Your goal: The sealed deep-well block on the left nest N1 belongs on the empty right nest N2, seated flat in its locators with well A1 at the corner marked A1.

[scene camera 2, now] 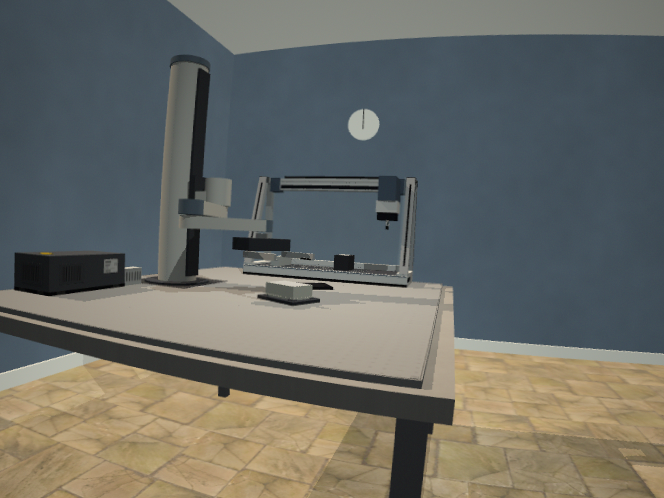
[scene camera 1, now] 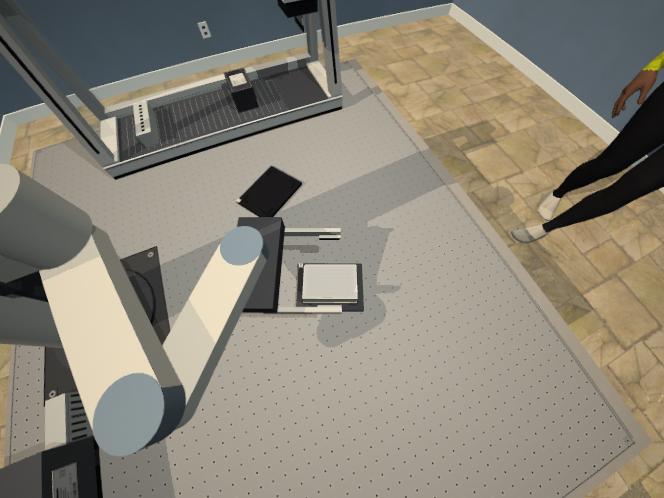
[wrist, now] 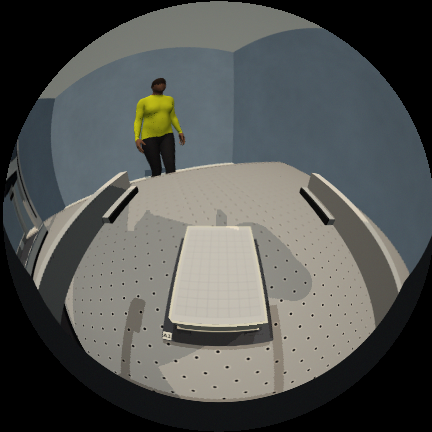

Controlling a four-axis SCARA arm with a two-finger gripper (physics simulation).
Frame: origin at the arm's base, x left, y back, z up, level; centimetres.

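Seen in the pictures: gripper, fingertip midpoint: [scene camera 2: 295,257] [scene camera 1: 341,268] [wrist: 218,175]; arm's base, origin of the base link: [scene camera 2: 176,284].
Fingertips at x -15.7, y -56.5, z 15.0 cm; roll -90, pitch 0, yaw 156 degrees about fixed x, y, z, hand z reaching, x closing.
Note:
Pixels of each thing's top centre, then the offset from my fingertips to it. "spot": a spot on its surface instead. Level surfaces: height alone.
- sealed deep-well block, middle of its top: [wrist: 218,266] [scene camera 1: 330,281] [scene camera 2: 289,283] dx +0.9, dy +2.1, dz -8.4 cm
- dark right nest N2, middle of its top: [wrist: 218,283] [scene camera 1: 330,285] [scene camera 2: 288,295] dx +0.9, dy +2.1, dz -12.2 cm
- A1 mark, middle of its top: [wrist: 166,335] [scene camera 1: 300,265] dx +8.9, dy +6.8, dz -12.5 cm
- left nest N1, middle of its top: [scene camera 1: 269,190] [scene camera 2: 309,283] dx +34.6, dy +7.2, dz -12.2 cm
- gantry machine, surface spot: [scene camera 1: 230,136] spot: dx +60.7, dy +12.5, dz -11.5 cm
- perforated table, its level: dz -13.7 cm
- black box, surface spot: [scene camera 1: 241,91] spot: dx +67.2, dy +4.0, dz -2.2 cm
- dark control box, surface spot: [scene camera 2: 69,271] spot: dx -32.4, dy +59.9, dz -7.0 cm
The sealed deep-well block [scene camera 1: 329,282] [scene camera 2: 288,290] [wrist: 217,275], pale with a gridded top, sits on the dark right nest N2 [scene camera 1: 360,292] [scene camera 2: 262,295] [wrist: 220,337]. It looks level and lined up with the nest. The A1 mark [scene camera 1: 300,265] [wrist: 167,335] shows at one nest corner; the block's own well A1 cannot be made out, and the locators are hidden. My gripper [scene camera 1: 332,271] [wrist: 218,175] is open and empty, raised above the block, with its fingers wide apart on either side. The left nest N1 [scene camera 1: 269,191] [scene camera 2: 322,286] is bare and black.
A gantry machine [scene camera 1: 230,136] [scene camera 2: 327,274] stands at the back of the perforated table [scene camera 1: 429,348] [scene camera 2: 348,332], with a black box [scene camera 1: 241,91] [scene camera 2: 343,262] on its deck. A dark control box [scene camera 2: 69,271] stands at the left. A person [scene camera 1: 606,171] [wrist: 158,120] stands beyond the table.

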